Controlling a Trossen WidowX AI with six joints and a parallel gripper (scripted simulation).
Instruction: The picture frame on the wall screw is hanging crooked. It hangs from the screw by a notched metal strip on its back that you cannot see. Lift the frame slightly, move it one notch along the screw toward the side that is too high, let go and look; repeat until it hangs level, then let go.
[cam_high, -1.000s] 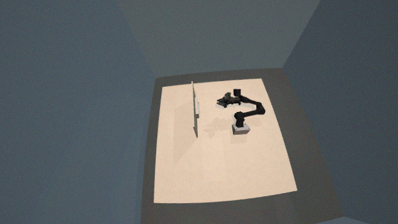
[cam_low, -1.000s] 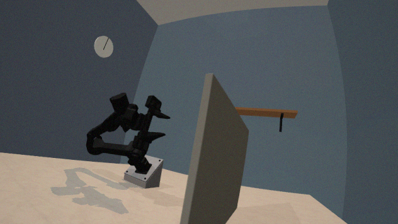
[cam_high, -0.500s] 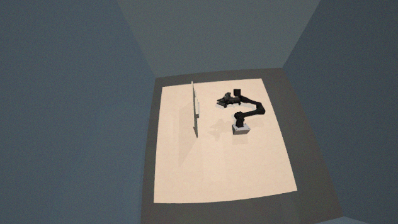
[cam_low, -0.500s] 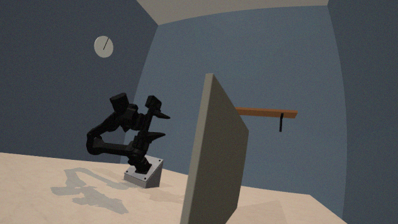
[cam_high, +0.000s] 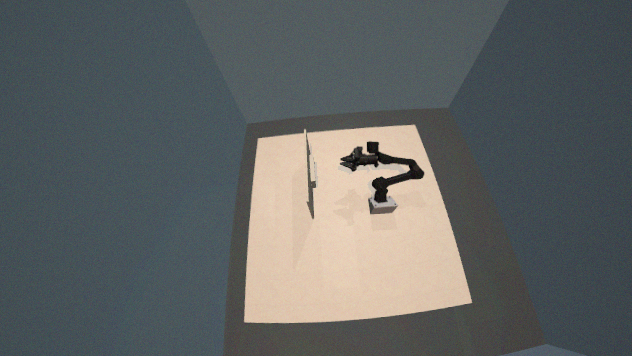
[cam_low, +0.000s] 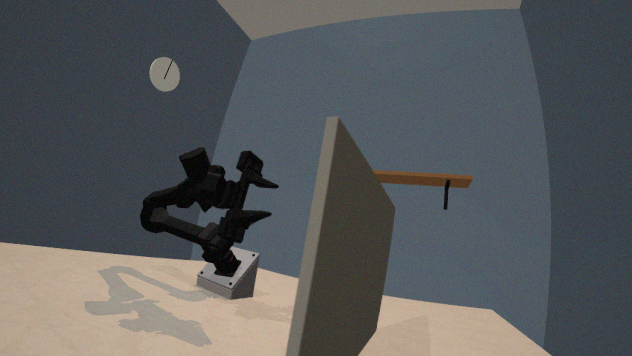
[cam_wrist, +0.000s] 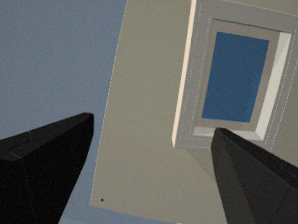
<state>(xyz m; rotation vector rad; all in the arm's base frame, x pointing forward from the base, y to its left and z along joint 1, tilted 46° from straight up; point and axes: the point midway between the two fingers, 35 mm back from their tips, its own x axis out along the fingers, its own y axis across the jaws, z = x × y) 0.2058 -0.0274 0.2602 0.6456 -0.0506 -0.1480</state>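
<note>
My gripper tip is now 17 cm short of the picture frame, 2 cm to the left of it and 9 cm above it. Also, from my gripper tip: wall panel 18 cm ahead, 1 cm to the right, 11 cm below.
</note>
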